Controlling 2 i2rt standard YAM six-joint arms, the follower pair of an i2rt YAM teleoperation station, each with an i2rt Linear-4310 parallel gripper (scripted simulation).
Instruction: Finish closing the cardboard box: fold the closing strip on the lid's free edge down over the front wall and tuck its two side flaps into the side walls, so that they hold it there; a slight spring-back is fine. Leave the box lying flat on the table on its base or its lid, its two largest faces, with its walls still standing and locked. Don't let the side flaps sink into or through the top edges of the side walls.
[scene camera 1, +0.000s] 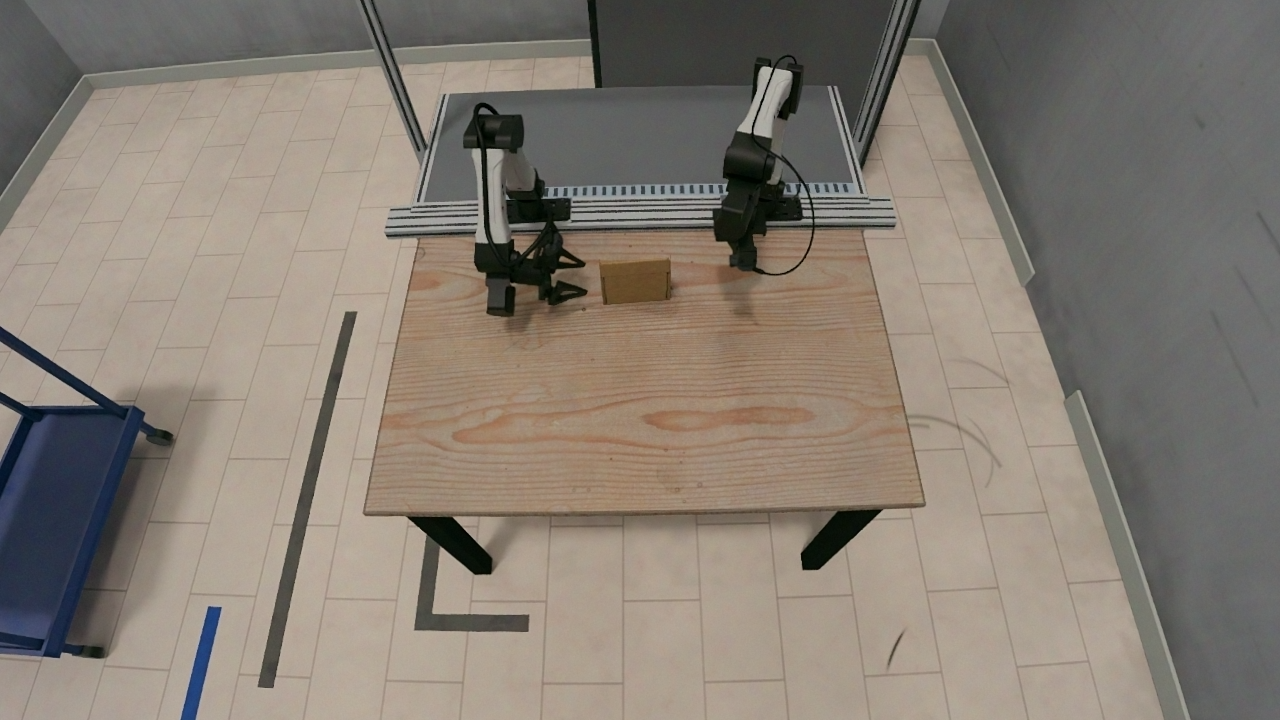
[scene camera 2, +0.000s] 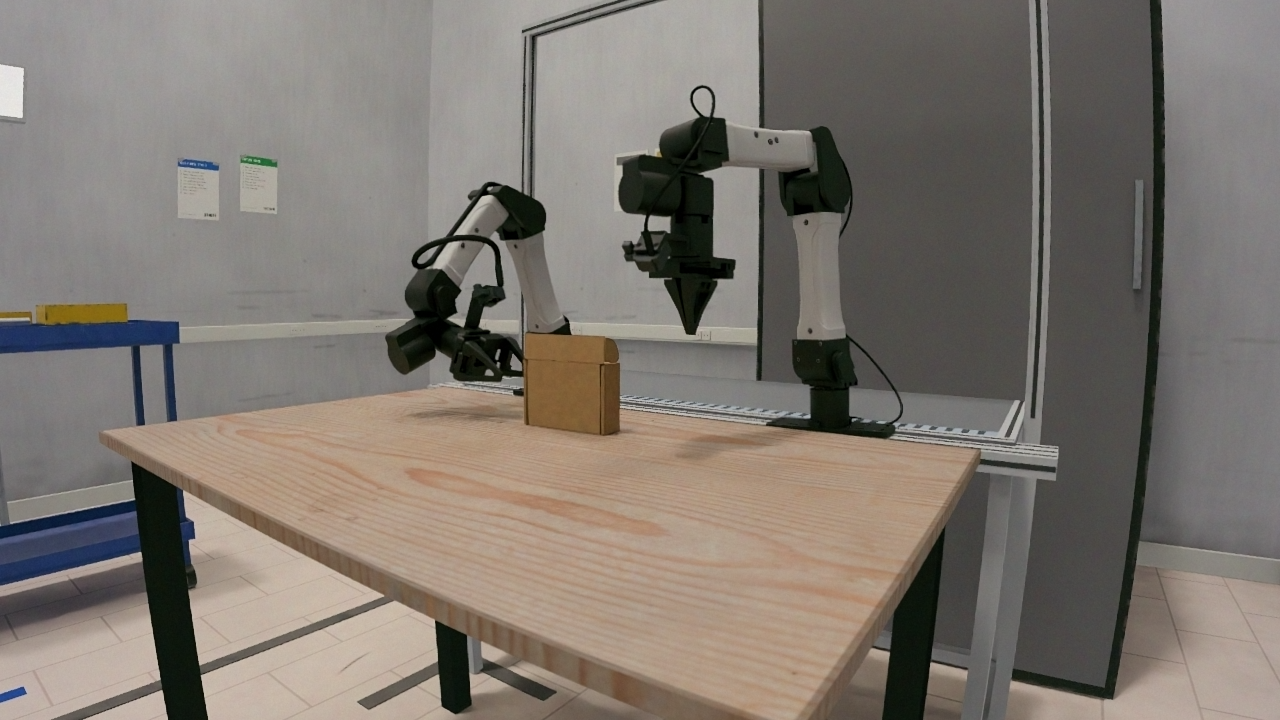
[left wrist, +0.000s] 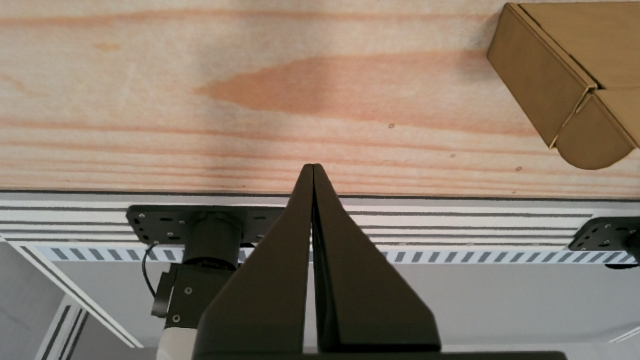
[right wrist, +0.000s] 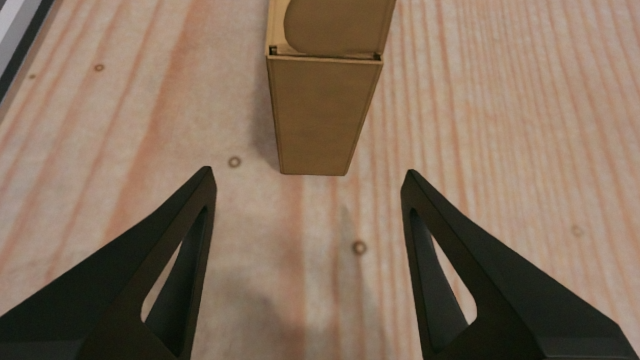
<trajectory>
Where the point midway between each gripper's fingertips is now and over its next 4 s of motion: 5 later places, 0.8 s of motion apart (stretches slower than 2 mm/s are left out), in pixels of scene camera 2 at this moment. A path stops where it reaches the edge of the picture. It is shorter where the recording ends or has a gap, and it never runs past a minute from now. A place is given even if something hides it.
My left gripper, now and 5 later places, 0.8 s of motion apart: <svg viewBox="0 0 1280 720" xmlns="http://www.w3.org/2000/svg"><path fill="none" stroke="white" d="M690 334L608 331L606 350L605 351L604 351L602 351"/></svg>
My right gripper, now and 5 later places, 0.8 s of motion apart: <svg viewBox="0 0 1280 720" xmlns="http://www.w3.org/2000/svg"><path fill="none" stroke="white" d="M517 375L523 379L530 383L536 387L542 390L540 391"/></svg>
</trajectory>
